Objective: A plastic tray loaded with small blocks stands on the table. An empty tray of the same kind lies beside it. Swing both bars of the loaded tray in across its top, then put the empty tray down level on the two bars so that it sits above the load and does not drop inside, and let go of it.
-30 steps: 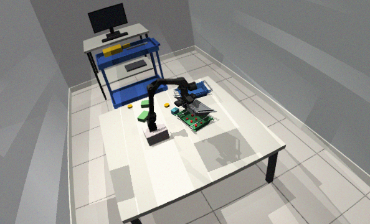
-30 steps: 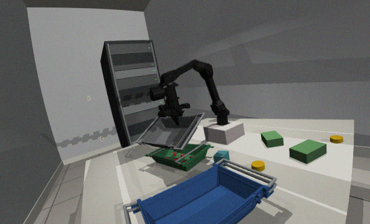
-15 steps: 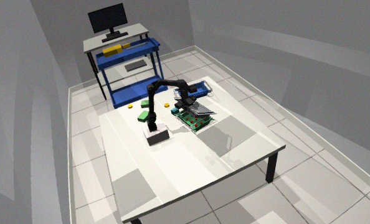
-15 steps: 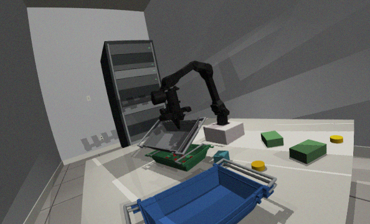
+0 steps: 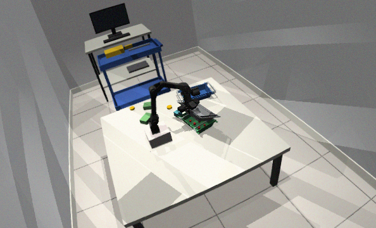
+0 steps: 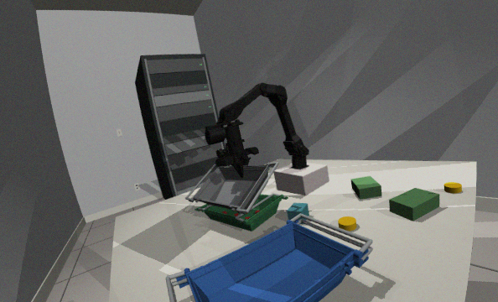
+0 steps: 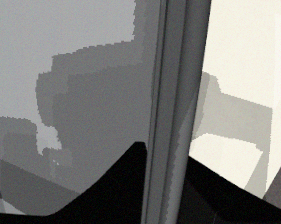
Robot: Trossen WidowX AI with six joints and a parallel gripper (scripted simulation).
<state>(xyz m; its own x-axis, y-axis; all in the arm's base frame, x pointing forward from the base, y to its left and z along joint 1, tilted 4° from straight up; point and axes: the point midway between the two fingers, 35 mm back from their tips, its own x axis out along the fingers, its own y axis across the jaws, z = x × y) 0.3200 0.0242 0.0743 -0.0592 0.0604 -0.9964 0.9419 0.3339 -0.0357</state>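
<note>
The grey tray lies 80 mm ahead of my gripper tip, 30 mm to the left of it and 10 mm below it. From my gripper tip the other things lie so: teal cube 70 mm behind, 210 mm to the left, 120 mm below.
</note>
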